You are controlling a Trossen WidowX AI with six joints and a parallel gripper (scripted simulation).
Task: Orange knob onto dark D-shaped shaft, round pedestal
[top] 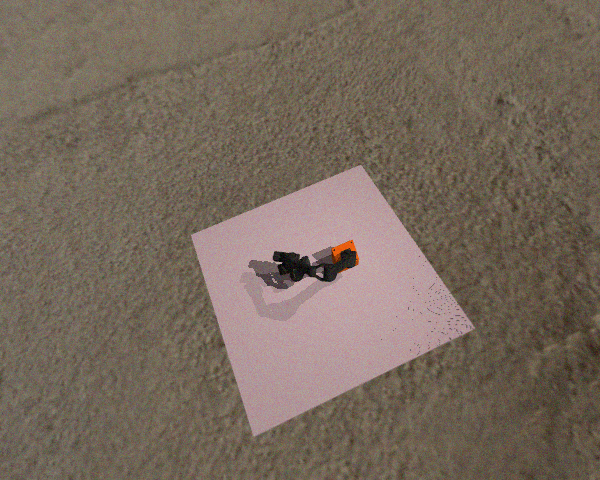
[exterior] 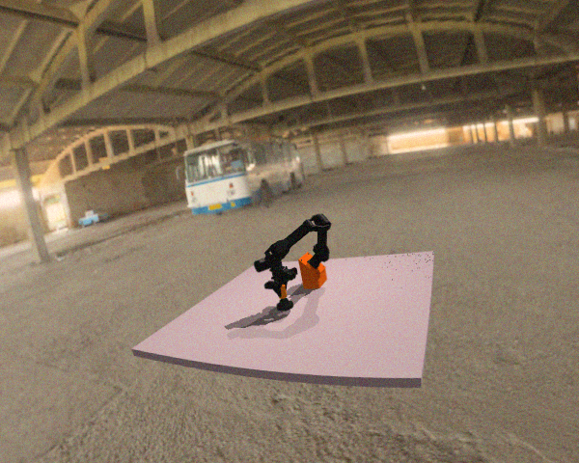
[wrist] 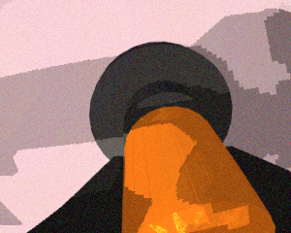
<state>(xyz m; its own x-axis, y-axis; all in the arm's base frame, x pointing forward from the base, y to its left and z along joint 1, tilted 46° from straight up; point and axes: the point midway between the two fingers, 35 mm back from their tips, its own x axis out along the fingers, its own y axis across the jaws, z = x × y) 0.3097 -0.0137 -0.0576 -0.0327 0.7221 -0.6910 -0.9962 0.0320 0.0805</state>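
Now: the round pedestal 4 cm below my gripper tip. The rest, counted from my gripper tip: orange knob 2 cm above.
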